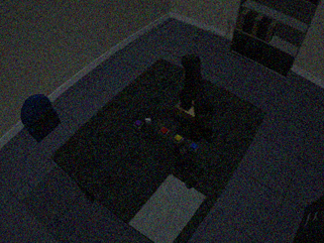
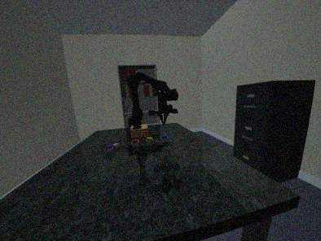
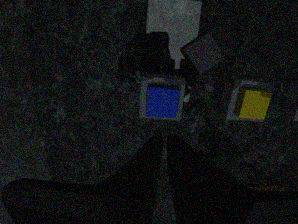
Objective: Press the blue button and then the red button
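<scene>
Now: gripper tip 2 cm short of the red button, 20 cm to the left of it and 8 cm above it. Round my gripper tip: pale block 2 cm ahead, 32 cm to the right, 11 cm below; yellow button 1 cm ahead, 10 cm to the right, 8 cm below; blue button 8 cm below.
</scene>
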